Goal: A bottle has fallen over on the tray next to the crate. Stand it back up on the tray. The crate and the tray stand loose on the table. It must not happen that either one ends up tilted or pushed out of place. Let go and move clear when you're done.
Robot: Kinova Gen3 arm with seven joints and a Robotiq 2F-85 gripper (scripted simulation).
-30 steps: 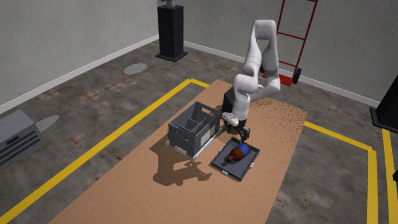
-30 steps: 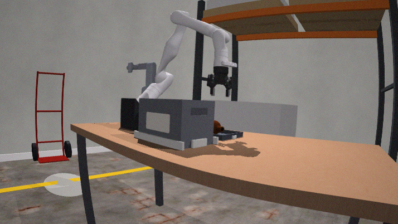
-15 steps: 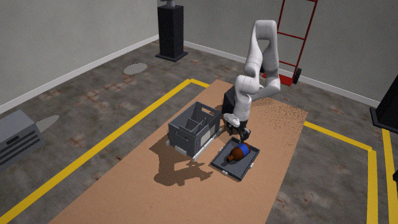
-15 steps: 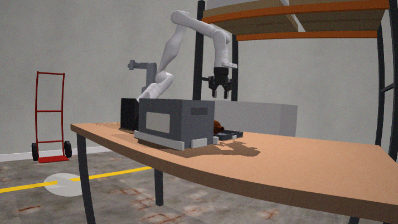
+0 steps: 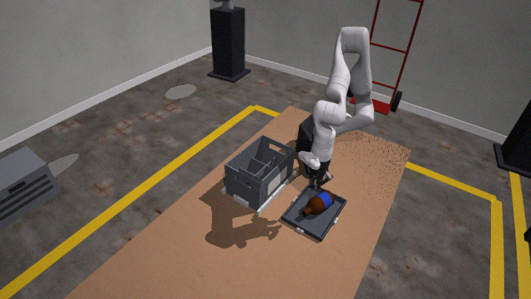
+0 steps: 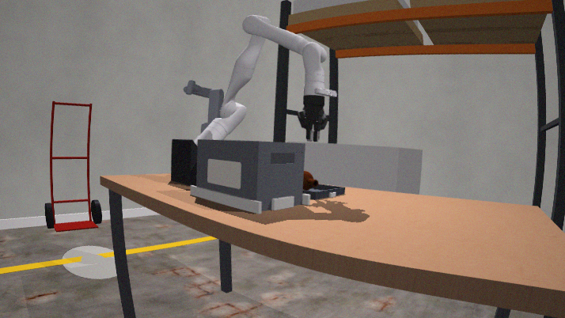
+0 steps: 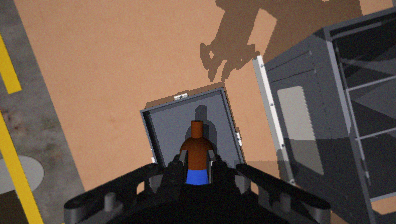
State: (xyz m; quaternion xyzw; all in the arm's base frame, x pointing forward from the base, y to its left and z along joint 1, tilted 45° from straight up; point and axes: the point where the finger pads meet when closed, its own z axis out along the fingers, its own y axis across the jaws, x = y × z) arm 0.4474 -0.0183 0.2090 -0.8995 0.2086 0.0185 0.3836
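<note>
My hand is 4 cm past the brown bottle, 2 cm to the right of it and 16 cm above it. The rest, counted from my hand: grey crate 6 cm behind, 27 cm to the right, 12 cm below; then dark tray 4 cm behind, 2 cm to the left, 19 cm below.
</note>
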